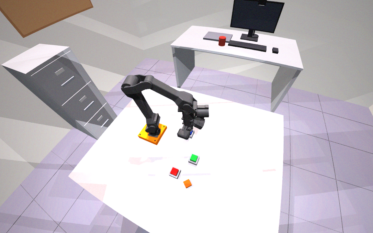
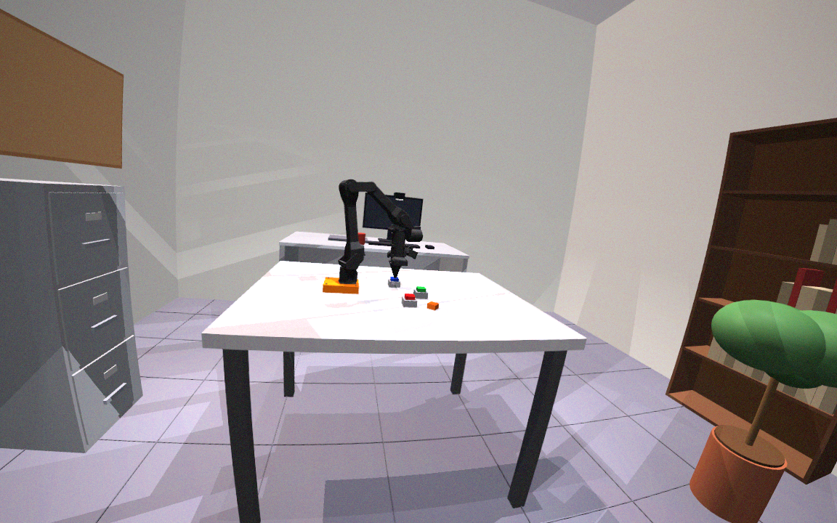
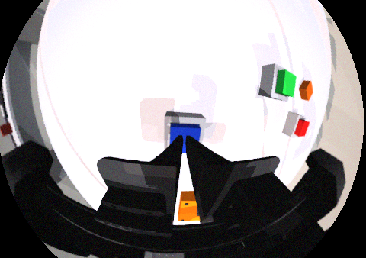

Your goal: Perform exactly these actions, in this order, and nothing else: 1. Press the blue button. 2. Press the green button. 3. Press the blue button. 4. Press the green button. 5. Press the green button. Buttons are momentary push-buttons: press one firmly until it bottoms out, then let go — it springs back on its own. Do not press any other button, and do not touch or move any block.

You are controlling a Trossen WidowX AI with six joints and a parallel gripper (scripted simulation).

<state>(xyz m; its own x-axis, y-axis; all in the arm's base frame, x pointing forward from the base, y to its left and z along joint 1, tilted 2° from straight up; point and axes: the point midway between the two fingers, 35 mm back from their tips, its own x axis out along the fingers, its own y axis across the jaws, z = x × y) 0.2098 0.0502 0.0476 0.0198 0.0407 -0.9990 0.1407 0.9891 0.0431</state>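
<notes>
Right now my gripper tip is 1 cm above the blue button. The rest, counted from my gripper tip: small orange block: 6 cm ahead, 28 cm to the right, 3 cm below; then red button: 2 cm behind, 25 cm to the right, 1 cm below; then green button: 6 cm ahead, 15 cm to the right.
</notes>
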